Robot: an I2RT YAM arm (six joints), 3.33 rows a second.
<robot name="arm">
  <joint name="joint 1" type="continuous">
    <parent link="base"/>
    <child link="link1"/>
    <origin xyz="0 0 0.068" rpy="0 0 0"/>
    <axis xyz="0 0 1"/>
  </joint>
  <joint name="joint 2" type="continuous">
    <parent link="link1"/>
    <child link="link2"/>
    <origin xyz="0.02 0.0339 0.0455" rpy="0 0 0"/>
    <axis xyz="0 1 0"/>
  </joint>
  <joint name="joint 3" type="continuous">
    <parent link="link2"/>
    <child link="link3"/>
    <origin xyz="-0.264 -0.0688 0" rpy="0 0 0"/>
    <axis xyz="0 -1 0"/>
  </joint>
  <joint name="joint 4" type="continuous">
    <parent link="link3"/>
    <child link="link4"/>
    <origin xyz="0.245 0.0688 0.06" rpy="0 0 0"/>
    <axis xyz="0 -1 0"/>
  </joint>
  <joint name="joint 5" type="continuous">
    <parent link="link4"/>
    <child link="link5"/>
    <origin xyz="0.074 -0.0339 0.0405" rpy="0 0 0"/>
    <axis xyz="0 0 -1"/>
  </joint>
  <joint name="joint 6" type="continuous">
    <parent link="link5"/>
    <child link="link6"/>
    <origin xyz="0.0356 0 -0.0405" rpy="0 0 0"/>
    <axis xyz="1 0 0"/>
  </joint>
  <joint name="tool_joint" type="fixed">
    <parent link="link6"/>
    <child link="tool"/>
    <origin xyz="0 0 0" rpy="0 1.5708 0"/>
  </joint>
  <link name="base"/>
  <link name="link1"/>
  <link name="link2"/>
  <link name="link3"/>
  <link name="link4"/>
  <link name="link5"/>
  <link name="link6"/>
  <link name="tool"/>
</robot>
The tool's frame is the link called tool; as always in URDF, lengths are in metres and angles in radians. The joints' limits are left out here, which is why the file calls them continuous.
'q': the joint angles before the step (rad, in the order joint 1, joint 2, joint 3, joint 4, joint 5, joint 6). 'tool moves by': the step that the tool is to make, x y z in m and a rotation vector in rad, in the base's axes. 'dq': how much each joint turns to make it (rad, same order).
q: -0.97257 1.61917 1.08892 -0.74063 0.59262 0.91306
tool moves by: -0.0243 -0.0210 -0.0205 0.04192 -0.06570 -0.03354
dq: -0.11224 0.04031 -0.03922 0.10818 -0.09845 -0.05922
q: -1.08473 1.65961 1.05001 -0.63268 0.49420 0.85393
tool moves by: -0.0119 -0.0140 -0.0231 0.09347 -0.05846 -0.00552
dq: -0.06399 0.07645 0.00068 0.03036 -0.10679 -0.03043
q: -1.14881 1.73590 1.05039 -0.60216 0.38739 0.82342
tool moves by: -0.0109 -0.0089 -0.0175 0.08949 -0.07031 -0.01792
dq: -0.05264 0.06096 0.00867 -0.00036 -0.10491 -0.00877
